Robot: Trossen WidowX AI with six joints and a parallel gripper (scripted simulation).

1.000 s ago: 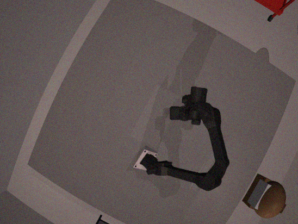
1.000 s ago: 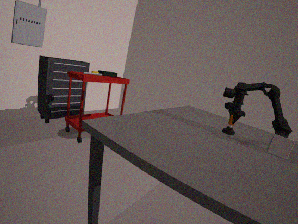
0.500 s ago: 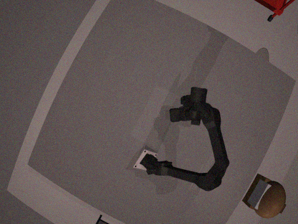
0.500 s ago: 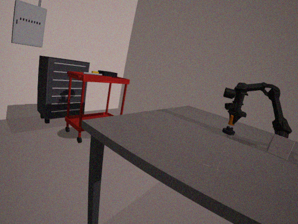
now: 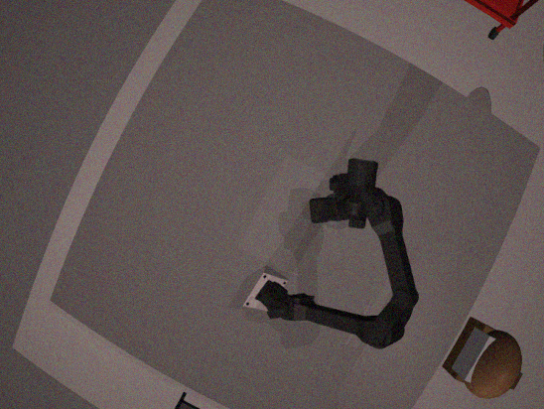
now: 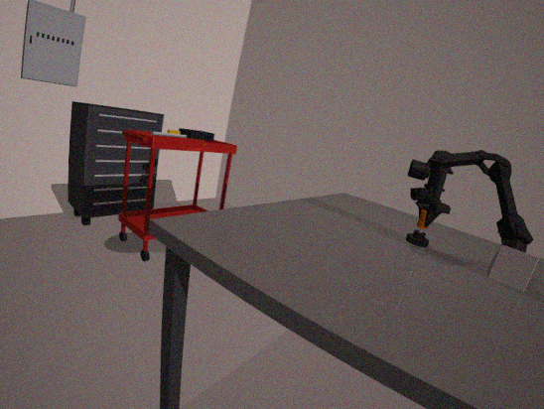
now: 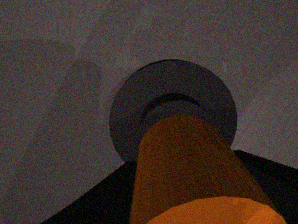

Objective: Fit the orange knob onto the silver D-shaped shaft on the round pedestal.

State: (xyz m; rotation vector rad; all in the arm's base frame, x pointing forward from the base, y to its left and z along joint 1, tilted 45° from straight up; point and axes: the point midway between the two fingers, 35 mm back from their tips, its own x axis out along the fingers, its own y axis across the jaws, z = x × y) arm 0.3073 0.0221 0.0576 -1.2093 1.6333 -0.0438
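Right now my gripper tip is 30 mm below the orange knob. The rest, counted from my gripper tip: dark round pedestal: 40 mm below.
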